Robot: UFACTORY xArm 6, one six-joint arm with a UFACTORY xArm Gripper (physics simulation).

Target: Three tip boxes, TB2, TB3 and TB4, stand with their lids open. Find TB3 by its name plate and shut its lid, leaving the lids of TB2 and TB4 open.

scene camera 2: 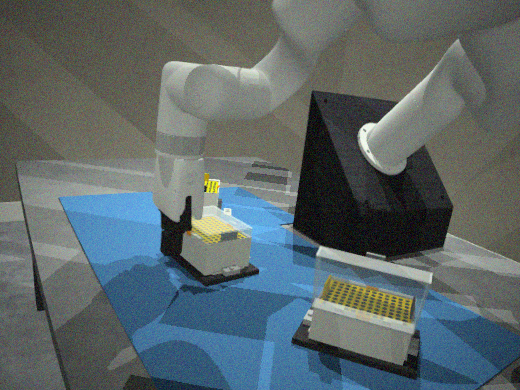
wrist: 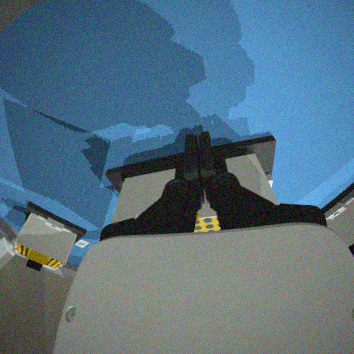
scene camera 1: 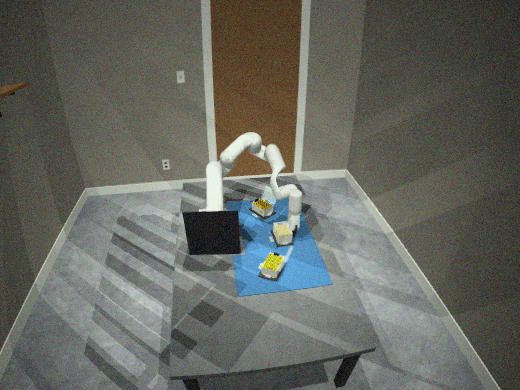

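Pixels of known places: gripper, between the fingertips: [scene camera 2: 170, 253] [wrist: 200, 149] [scene camera 1: 293, 235]; arm's base, origin of its link: [scene camera 2: 381, 149] [scene camera 1: 215, 215].
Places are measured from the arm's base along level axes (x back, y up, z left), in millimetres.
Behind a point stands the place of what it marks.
Note:
The middle tip box [scene camera 1: 283, 233] {z -93, x -375, y -122 mm} [scene camera 2: 215, 255] {z 18, x -412, y -159 mm} [wrist: 142, 192] {z -6, x -428, y -168 mm} has a yellow rack under a clear lid, which lies down over its top. My gripper [scene camera 1: 296, 229] {z -59, x -449, y -181 mm} [scene camera 2: 171, 247] {z -59, x -449, y -181 mm} [wrist: 200, 149] {z -59, x -449, y -181 mm} is shut and empty, with its black fingers low beside this box's right wall as seen in scene camera 1. The far box [scene camera 1: 262, 207] [scene camera 2: 360, 330] {z 273, x -370, y -159 mm} [wrist: 47, 235] {z 200, x -365, y -167 mm} has its clear lid standing open. The near box [scene camera 1: 271, 267] [scene camera 2: 211, 200] {z -221, x -270, y -155 mm} also has its lid raised; the arm partly hides it in scene camera 2. The name plates are too small or hidden to read.
The boxes stand on dark bases on a blue mat [scene camera 1: 312, 272] {z -363, x -463, y -199 mm} [scene camera 2: 110, 215] {z -312, x -465, y -199 mm} on the grey table [scene camera 1: 280, 330] {z -676, x -194, y -202 mm}. A large black slanted block [scene camera 1: 212, 232] {z -98, x 30, y -37 mm} [scene camera 2: 330, 200] {z -9, x -130, y -104 mm} bears the arm's base beside the mat. The arm arches above the far part of the mat.

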